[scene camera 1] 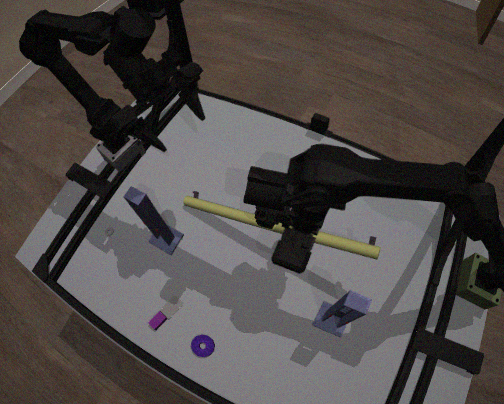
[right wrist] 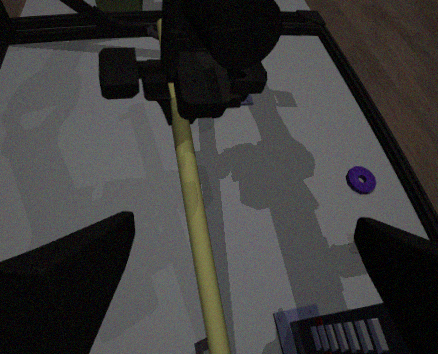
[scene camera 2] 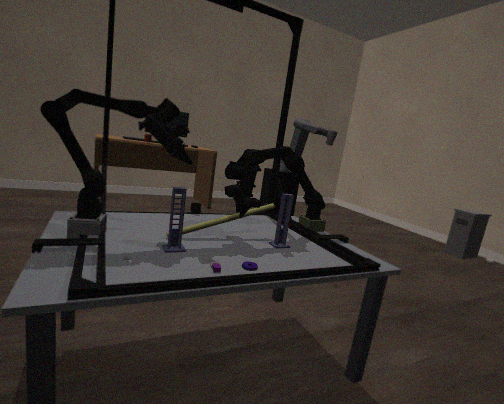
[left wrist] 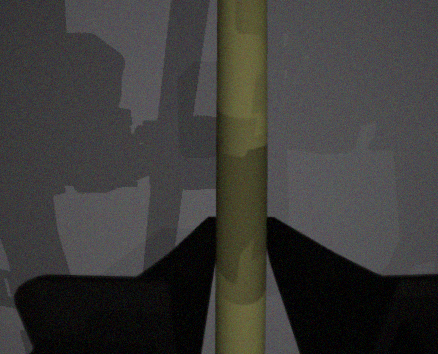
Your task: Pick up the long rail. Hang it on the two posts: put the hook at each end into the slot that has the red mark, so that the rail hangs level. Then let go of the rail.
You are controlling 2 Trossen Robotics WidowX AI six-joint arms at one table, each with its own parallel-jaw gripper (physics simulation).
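Places are measured from the left arm's base along level axes (x ahead, y left, z up), in metres.
Pixels of known places: left gripper, fingertip midpoint: (scene camera 1: 300,233) (right wrist: 179,122) (scene camera 2: 239,216) (left wrist: 240,225); right gripper, fingertip midpoint: (scene camera 1: 185,134) (right wrist: 246,226) (scene camera 2: 191,163); left arm's base, link origin: (scene camera 1: 487,278) (scene camera 2: 312,218); right arm's base, link origin: (scene camera 1: 116,141) (scene camera 2: 88,216).
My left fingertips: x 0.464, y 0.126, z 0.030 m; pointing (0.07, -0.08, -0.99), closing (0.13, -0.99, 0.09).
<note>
Ahead of a thing's pixels: the offset from my left fingertips to its top centre. "spot": to the spot under its first point.
The long yellow rail (scene camera 1: 350,244) (scene camera 2: 210,224) (left wrist: 241,125) (right wrist: 200,240) is held behind the two posts, sloping up to the right in scene camera 2. Its hooks (scene camera 1: 195,194) (scene camera 1: 372,240) show at both ends in scene camera 1. My left gripper (scene camera 2: 243,212) (left wrist: 240,225) is shut on the rail near its middle; the arm hides its fingers in scene camera 1. The left-hand blue-grey post @[dx +0.280, dy +0.137, dz +0.127 m] (scene camera 1: 150,220) (scene camera 2: 176,217) (right wrist: 300,325) and right-hand post @[dx -0.150, dy +0.112, dz +0.127 m] (scene camera 1: 354,306) (scene camera 2: 284,220) stand upright. A red mark @[dx +0.265, dy +0.123, dz +0.014 m] (right wrist: 319,321) shows on the left-hand post. My right gripper (scene camera 1: 183,133) (scene camera 2: 189,161) (right wrist: 246,226) is open, above the table.
A purple ring @[dx +0.062, dy +0.303, dz -0.079 m] (scene camera 1: 203,335) (scene camera 2: 250,266) (right wrist: 361,189) and a magenta block @[dx +0.174, dy +0.287, dz -0.072 m] (scene camera 1: 158,320) (scene camera 2: 216,267) lie in front of the posts. Black frame bars @[spot: dx +0.178, dy +0.391, dz -0.077 m] (scene camera 1: 140,345) (scene camera 2: 225,283) edge the table. My left arm (scene camera 1: 390,177) reaches across from the picture's right.
</note>
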